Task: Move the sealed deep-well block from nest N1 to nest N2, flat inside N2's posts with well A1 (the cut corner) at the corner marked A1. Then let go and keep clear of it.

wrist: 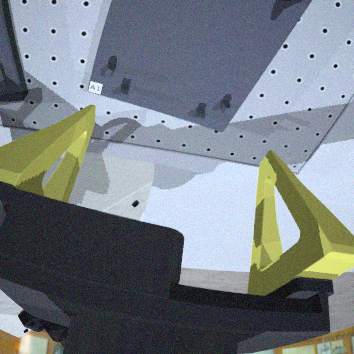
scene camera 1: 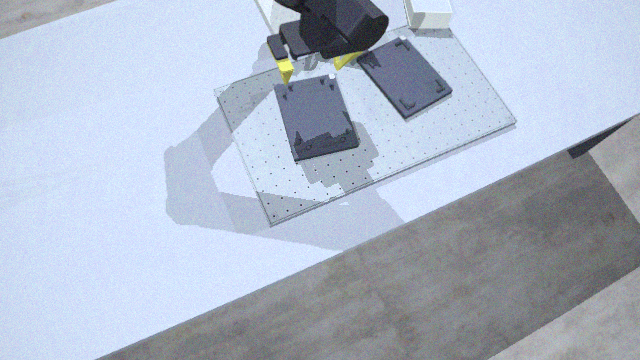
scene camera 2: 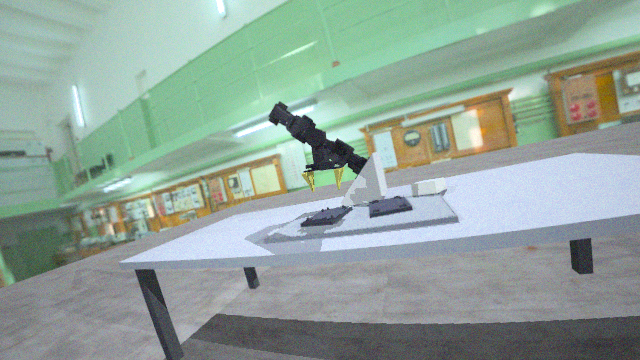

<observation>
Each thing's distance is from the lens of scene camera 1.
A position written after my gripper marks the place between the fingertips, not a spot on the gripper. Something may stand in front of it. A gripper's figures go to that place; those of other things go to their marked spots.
my gripper [scene camera 1: 310,74]: 0.72 m
dark nest plate [scene camera 1: 316,120]: 0.76 m
perforated plate [scene camera 1: 387,142]: 0.76 m
</observation>
